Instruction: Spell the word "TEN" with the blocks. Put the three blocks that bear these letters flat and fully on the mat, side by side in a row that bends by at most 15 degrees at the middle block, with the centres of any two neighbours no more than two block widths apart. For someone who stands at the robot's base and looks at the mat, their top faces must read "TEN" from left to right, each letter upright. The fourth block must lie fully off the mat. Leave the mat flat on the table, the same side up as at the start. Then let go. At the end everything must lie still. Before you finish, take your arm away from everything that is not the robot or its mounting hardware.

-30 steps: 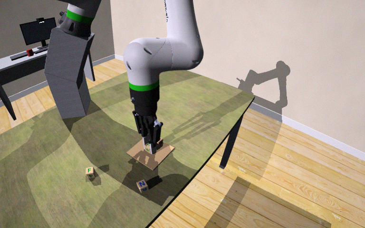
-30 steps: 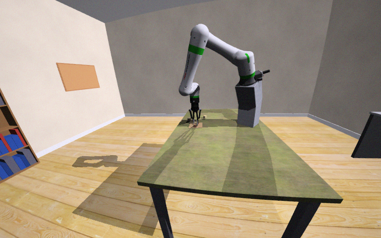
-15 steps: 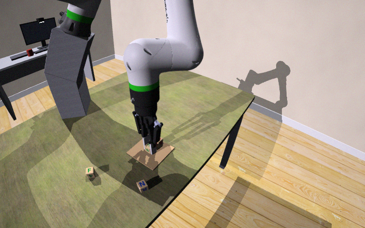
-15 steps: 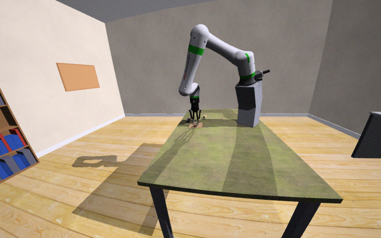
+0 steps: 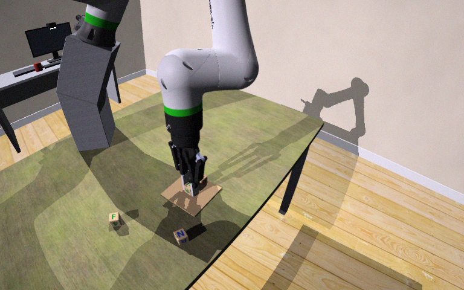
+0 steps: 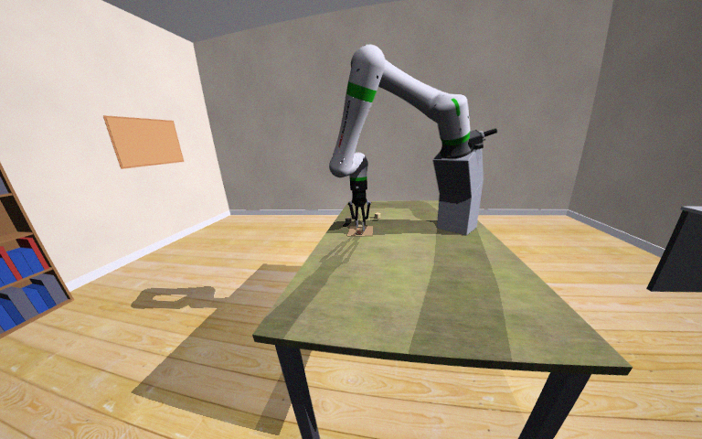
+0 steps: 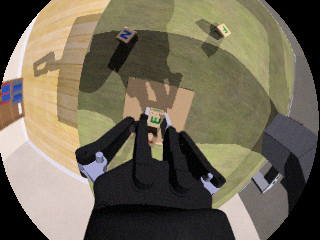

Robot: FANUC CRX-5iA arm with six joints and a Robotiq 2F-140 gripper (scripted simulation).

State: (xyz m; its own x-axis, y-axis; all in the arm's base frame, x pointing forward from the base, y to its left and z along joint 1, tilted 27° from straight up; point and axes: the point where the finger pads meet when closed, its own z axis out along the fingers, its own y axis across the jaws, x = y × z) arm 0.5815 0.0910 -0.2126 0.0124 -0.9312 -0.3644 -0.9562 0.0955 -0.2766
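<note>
Right now the mat is 4 cm below my hand. Also, from my hand: N block (14 cm to the right, 10 cm ahead, 2 cm below); F block (24 cm to the right, 8 cm behind, 2 cm below).
</note>
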